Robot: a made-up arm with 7 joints. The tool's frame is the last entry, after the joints. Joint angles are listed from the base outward. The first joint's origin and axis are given. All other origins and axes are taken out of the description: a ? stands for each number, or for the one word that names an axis. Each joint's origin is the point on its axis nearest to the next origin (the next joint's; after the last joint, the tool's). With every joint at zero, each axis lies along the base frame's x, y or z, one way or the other. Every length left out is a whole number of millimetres.
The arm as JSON. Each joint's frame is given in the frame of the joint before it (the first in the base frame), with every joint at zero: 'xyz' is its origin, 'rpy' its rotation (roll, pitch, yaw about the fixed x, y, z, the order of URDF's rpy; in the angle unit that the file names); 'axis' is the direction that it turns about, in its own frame. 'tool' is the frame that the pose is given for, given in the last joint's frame.
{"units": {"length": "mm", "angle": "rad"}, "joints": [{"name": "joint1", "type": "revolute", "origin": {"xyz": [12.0, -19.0, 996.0], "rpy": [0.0, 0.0, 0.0]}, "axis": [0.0, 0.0, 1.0]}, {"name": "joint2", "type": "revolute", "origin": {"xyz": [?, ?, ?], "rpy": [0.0, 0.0, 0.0]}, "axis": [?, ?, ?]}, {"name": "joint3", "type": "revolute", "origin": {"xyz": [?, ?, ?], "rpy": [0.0, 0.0, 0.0]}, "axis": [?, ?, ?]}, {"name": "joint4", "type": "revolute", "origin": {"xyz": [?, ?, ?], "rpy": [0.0, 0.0, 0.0]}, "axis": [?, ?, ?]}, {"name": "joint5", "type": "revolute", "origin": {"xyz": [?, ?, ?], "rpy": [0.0, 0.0, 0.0]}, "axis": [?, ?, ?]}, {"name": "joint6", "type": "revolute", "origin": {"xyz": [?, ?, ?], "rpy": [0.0, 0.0, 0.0]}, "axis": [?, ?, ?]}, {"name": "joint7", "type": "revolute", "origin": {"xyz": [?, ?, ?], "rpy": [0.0, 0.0, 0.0]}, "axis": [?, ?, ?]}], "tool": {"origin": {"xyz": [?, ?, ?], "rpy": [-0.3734, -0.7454, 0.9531]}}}
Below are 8 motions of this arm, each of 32 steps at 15 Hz.
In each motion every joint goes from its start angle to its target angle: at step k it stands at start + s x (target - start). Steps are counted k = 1, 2, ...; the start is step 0. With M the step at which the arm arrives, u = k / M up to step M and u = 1 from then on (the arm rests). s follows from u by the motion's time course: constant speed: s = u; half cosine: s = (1 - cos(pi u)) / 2; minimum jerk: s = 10 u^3 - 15 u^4 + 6 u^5.
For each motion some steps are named. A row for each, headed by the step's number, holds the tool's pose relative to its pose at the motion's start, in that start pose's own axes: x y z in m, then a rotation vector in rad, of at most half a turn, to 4 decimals.
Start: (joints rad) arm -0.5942 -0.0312 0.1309 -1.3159 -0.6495 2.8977 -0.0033
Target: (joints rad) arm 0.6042 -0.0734 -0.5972 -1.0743 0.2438 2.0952 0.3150
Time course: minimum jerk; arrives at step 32
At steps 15, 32:
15: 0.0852 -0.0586 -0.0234 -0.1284 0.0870 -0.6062
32: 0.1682 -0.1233 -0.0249 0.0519 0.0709 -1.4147

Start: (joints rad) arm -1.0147 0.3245 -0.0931 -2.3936 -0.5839 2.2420 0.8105
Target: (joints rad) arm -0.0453 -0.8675 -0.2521 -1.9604 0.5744 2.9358 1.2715
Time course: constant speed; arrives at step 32
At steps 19, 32:
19: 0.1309 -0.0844 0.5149 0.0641 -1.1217 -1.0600
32: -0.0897 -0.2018 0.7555 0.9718 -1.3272 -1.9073

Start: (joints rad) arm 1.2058 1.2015 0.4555 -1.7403 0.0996 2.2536 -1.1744
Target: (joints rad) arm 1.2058 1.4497 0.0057 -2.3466 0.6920 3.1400 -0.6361
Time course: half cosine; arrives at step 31
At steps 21, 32:
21: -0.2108 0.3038 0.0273 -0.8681 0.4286 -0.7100
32: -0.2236 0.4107 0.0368 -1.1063 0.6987 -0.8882

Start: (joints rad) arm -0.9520 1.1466 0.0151 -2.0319 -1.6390 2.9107 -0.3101
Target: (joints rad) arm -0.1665 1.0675 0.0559 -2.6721 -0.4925 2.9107 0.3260
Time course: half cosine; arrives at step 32
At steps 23, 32:
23: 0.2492 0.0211 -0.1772 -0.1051 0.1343 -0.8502
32: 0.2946 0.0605 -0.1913 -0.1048 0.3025 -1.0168

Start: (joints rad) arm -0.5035 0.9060 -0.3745 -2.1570 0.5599 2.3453 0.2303
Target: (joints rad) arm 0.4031 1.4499 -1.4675 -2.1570 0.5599 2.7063 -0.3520
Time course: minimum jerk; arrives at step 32
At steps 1, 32:
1: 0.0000 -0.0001 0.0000 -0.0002 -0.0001 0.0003
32: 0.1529 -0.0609 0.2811 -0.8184 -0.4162 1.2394

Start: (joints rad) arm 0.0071 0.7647 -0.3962 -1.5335 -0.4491 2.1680 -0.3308
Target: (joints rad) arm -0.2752 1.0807 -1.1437 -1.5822 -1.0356 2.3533 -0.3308
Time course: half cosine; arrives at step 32
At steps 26, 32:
26: -0.4872 0.1504 0.1350 0.3996 0.8755 0.0352
32: -0.5156 0.1715 0.1619 0.4660 0.9397 0.0404

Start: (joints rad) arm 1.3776 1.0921 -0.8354 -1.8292 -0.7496 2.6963 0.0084
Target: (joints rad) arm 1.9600 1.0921 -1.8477 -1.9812 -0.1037 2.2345 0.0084
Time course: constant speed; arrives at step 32
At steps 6, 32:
6: -0.0475 -0.0291 0.0545 -0.0580 0.1997 -0.0976
32: -0.1522 -0.1189 0.4311 -0.5989 0.6854 -0.7369

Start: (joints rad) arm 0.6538 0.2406 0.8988 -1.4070 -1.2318 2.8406 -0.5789
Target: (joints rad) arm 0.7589 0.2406 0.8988 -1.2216 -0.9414 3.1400 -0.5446
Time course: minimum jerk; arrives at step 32
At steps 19, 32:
19: 0.0053 -0.0631 0.0329 -0.3876 -0.0005 0.0423
32: 0.0098 -0.0907 0.0513 -0.5801 0.0026 0.0675

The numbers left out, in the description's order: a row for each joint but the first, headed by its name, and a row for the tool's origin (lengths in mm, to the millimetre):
joint2: xyz 3.0 33.0 0.0, axis 0.0 1.0 0.0
joint3: xyz -23.0 0.0 296.0, axis 0.0 0.0 1.0
joint4: xyz 126.0 3.0 0.0, axis 0.0 -1.0 0.0
joint5: xyz -105.0 0.0 438.0, axis 0.0 0.0 1.0
joint6: xyz 23.0 9.0 0.0, axis 0.0 -1.0 0.0
joint7: xyz 55.0 0.0 4.0, axis 0.0 0.0 -1.0
tool: xyz -7.0 0.0 0.0

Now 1 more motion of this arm.
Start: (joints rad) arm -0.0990 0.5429 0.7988 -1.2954 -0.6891 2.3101 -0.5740
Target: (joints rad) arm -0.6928 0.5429 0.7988 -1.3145 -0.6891 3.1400 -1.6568
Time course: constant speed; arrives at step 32
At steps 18, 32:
18: -0.1542 0.0331 0.1771 0.0575 0.1222 0.5636
32: -0.2291 0.0935 0.3310 0.2635 0.4051 0.9694

